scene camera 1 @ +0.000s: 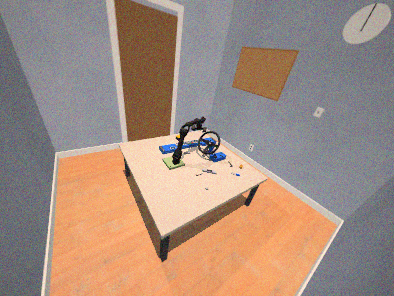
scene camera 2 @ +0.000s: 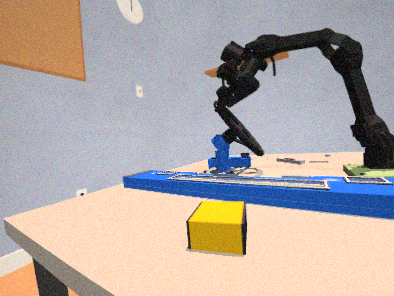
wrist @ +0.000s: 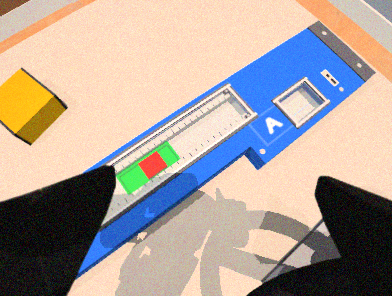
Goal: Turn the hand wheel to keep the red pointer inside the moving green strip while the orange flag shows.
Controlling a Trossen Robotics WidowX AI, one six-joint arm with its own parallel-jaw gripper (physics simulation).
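Places are measured from the arm's base along level axes (x right, y ahead, z up), in millimetres.
Pixels of known places: gripper, fingertip midpoint: (scene camera 1: 198, 131) (scene camera 2: 221, 109) (wrist: 216, 180); arm's base, origin of the base link: (scene camera 1: 175, 162) (scene camera 2: 379, 166).
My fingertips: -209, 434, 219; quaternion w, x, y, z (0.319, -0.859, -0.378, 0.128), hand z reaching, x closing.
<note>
Ahead of a thing's pixels: the offset from my fingertips to its top centre, as dx, dy, dz. "spot": to the spot under its first point. Level surfaces: height alone.
The black hand wheel (scene camera 1: 209, 142) (scene camera 2: 241, 136) stands tilted on its blue stand (scene camera 1: 217, 156) (scene camera 2: 223, 155). My gripper (scene camera 1: 202, 127) (scene camera 2: 222, 101) (wrist: 216, 180) is open and empty, with its fingers on either side of the wheel's top rim. The long blue panel (scene camera 1: 166, 148) (scene camera 2: 225, 192) (wrist: 283, 76) lies behind the wheel. In the wrist view the red pointer @(spot: -85, -3, -204) (wrist: 152, 164) sits inside the green strip @(spot: -86, -35, -204) (wrist: 131, 179), near the low end of the scale. The square window @(-24, +217, -204) (wrist: 301, 101) next to the letter A shows plain grey, with no orange in it.
A yellow box @(-286, -96, -201) (scene camera 1: 177, 137) (scene camera 2: 216, 227) (wrist: 53, 109) stands on the table @(dz -244) (scene camera 1: 172, 199) beyond the panel. The arm's base sits on a green plate (scene camera 1: 170, 164). Several small loose parts @(spot: +491, -171, -228) (scene camera 1: 209, 171) lie to the right of the wheel stand.
</note>
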